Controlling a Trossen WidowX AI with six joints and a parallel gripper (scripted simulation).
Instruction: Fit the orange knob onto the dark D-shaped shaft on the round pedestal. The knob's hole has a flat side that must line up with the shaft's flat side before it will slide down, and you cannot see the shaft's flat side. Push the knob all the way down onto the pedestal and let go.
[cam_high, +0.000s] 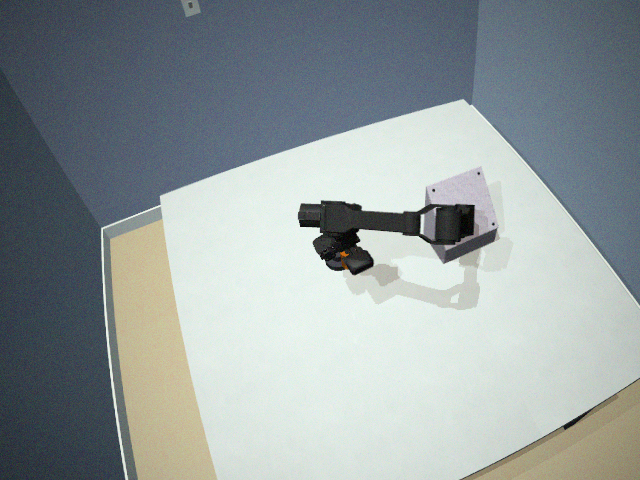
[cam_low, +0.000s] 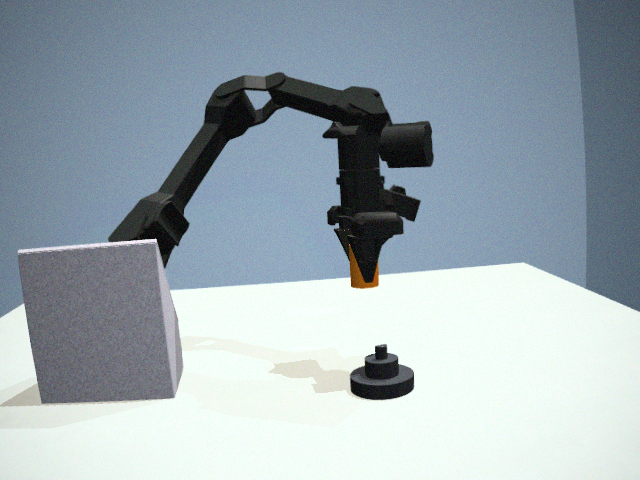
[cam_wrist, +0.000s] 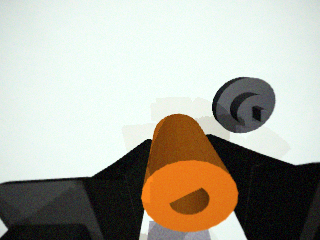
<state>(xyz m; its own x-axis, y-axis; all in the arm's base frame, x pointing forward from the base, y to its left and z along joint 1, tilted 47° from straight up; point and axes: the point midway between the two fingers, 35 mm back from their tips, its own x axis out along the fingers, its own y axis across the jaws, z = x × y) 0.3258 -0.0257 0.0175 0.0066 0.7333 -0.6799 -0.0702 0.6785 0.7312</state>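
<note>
Right now the dark round pedestal is 11 cm to the right of my gripper tip and 9 cm below it. From my gripper tip the other things lie so: orange knob 2 cm above.
</note>
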